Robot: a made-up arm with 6 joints. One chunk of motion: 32 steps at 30 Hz.
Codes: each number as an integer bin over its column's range. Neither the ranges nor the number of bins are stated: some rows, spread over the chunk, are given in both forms.
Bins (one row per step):
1: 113 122 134 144 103 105
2: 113 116 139 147 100 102
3: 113 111 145 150 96 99
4: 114 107 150 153 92 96
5: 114 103 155 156 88 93
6: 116 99 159 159 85 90
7: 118 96 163 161 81 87
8: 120 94 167 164 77 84
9: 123 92 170 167 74 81
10: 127 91 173 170 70 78
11: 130 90 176 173 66 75
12: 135 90 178 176 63 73
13: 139 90 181 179 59 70
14: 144 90 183 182 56 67
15: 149 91 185 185 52 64
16: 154 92 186 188 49 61
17: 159 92 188 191 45 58
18: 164 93 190 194 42 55
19: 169 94 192 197 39 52
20: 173 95 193 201 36 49
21: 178 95 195 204 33 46
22: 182 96 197 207 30 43
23: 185 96 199 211 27 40
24: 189 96 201 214 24 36
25: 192 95 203 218 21 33
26: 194 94 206 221 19 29
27: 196 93 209 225 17 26
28: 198 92 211 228 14 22
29: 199 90 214 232 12 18
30: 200 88 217 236 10 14
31: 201 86 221 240 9 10
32: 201 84 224 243 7 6
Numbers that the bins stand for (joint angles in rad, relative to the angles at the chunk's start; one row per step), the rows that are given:
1: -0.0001 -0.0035 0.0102 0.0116 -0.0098 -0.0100
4: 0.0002 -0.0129 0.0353 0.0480 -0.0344 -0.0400
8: 0.0024 -0.0210 0.0620 0.0924 -0.0679 -0.0800
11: 0.0059 -0.0235 0.0761 0.1288 -0.0925 -0.1100
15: 0.0126 -0.0229 0.0902 0.1773 -0.1238 -0.1467
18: 0.0179 -0.0216 0.0980 0.2136 -0.1461 -0.1767
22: 0.0242 -0.0198 0.1090 0.2661 -0.1729 -0.2167
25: 0.0278 -0.0204 0.1184 0.3105 -0.1931 -0.2500
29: 0.0302 -0.0235 0.1357 0.3671 -0.2132 -0.3000
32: 0.0309 -0.0273 0.1514 0.4115 -0.2244 -0.3400
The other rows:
2: -0.0001 -0.0072 0.0180 0.0238 -0.0165 -0.0200
3: -0.0001 -0.0104 0.0275 0.0359 -0.0254 -0.0300
5: 0.0002 -0.0154 0.0431 0.0601 -0.0433 -0.0500
6: 0.0009 -0.0179 0.0494 0.0722 -0.0500 -0.0600
7: 0.0016 -0.0198 0.0557 0.0803 -0.0589 -0.0700
9: 0.0034 -0.0223 0.0667 0.1045 -0.0746 -0.0900
10: 0.0048 -0.0229 0.0714 0.1167 -0.0835 -0.1000
12: 0.0076 -0.0235 0.0792 0.1409 -0.0992 -0.1167
13: 0.0091 -0.0235 0.0839 0.1530 -0.1081 -0.1267
14: 0.0108 -0.0235 0.0871 0.1651 -0.1148 -0.1367
16: 0.0144 -0.0223 0.0918 0.1894 -0.1305 -0.1567
17: 0.0161 -0.0223 0.0949 0.2015 -0.1394 -0.1667
19: 0.0196 -0.0210 0.1012 0.2257 -0.1528 -0.1867
20: 0.0211 -0.0204 0.1027 0.2419 -0.1595 -0.1967
21: 0.0228 -0.0204 0.1059 0.2540 -0.1662 -0.2067
23: 0.0253 -0.0198 0.1122 0.2823 -0.1796 -0.2267
24: 0.0267 -0.0198 0.1153 0.2944 -0.1864 -0.2400
26: 0.0285 -0.0210 0.1231 0.3227 -0.1975 -0.2633
27: 0.0292 -0.0216 0.1278 0.3388 -0.2020 -0.2733
28: 0.0299 -0.0223 0.1310 0.3509 -0.2087 -0.2867
30: 0.0306 -0.0248 0.1404 0.3833 -0.2176 -0.3133
31: 0.0309 -0.0260 0.1467 0.3994 -0.2199 -0.3267

